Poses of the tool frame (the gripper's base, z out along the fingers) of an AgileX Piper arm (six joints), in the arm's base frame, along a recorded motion.
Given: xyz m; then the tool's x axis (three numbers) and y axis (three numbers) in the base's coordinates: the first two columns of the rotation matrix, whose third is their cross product.
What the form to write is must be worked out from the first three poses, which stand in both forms.
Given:
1: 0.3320 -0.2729 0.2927 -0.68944 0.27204 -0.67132 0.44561 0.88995 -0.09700
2: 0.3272 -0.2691 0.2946 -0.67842 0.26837 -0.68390 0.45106 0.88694 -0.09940
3: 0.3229 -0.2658 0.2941 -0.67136 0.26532 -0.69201 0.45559 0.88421 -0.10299
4: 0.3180 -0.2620 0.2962 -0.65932 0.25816 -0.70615 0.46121 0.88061 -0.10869
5: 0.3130 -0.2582 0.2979 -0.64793 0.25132 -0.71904 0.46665 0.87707 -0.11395
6: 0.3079 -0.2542 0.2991 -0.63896 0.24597 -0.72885 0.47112 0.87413 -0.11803
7: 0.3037 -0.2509 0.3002 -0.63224 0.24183 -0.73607 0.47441 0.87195 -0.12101
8: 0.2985 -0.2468 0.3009 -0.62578 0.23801 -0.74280 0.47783 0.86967 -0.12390
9: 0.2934 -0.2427 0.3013 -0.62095 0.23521 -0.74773 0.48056 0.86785 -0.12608
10: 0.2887 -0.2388 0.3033 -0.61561 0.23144 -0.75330 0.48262 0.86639 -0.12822
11: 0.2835 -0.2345 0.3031 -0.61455 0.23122 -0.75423 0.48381 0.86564 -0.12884
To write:
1: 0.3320 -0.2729 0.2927 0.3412 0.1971 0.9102 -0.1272
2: 0.3272 -0.2691 0.2946 0.3485 0.1984 0.9067 -0.1311
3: 0.3229 -0.2658 0.2941 0.3530 0.1993 0.9042 -0.1348
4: 0.3180 -0.2620 0.2962 0.3611 0.1998 0.8999 -0.1406
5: 0.3130 -0.2582 0.2979 0.3686 0.2003 0.8959 -0.1460
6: 0.3079 -0.2542 0.2991 0.3744 0.2008 0.8927 -0.1503
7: 0.3037 -0.2509 0.3002 0.3787 0.2011 0.8903 -0.1535
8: 0.2985 -0.2468 0.3009 0.3827 0.2016 0.8879 -0.1567
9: 0.2934 -0.2427 0.3013 0.3857 0.2019 0.8861 -0.1590
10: 0.2887 -0.2388 0.3033 0.3891 0.2019 0.8842 -0.1614
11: 0.2835 -0.2345 0.3031 0.3896 0.2023 0.8837 -0.1621
